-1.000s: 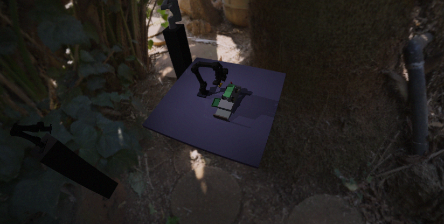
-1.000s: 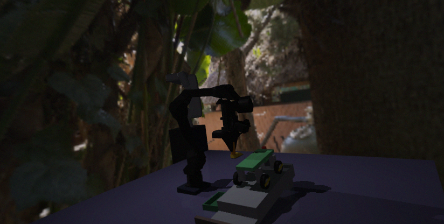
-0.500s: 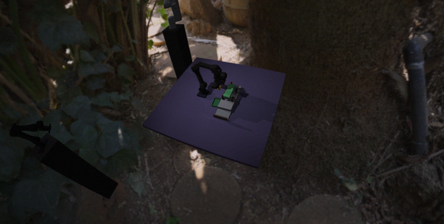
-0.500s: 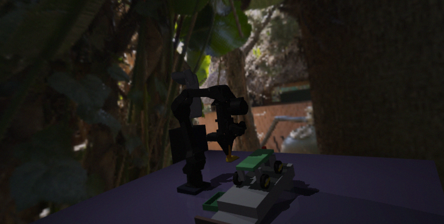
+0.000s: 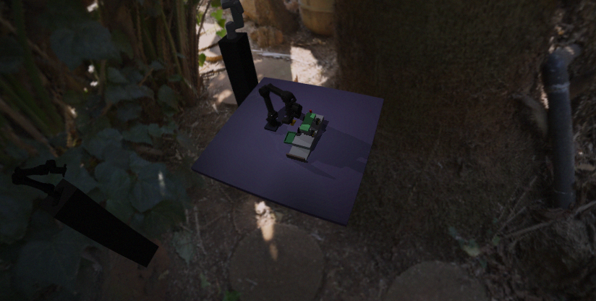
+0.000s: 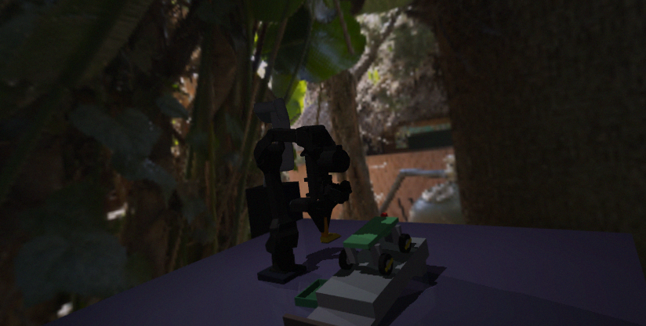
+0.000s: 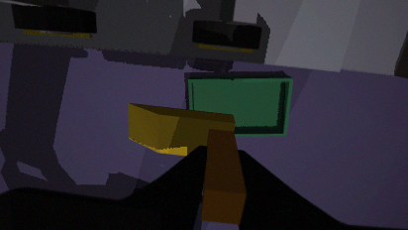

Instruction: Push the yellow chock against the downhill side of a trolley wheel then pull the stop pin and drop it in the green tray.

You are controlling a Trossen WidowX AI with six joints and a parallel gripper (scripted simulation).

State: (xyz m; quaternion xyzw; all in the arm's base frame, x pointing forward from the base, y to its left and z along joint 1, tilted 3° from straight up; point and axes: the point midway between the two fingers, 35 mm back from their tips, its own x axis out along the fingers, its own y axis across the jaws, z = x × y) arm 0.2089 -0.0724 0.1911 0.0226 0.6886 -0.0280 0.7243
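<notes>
The stop pin is 100 mm ahead of my gripper tip, 170 mm to the left of it and 30 mm below it. Also, from my gripper tip: brown strip (100 mm ahead, 220 mm to the right, 130 mm below); then yellow chock (20 mm to the left, 10 mm below); then green-decked trolley (120 mm ahead, 50 mm to the left, 50 mm below).
</notes>
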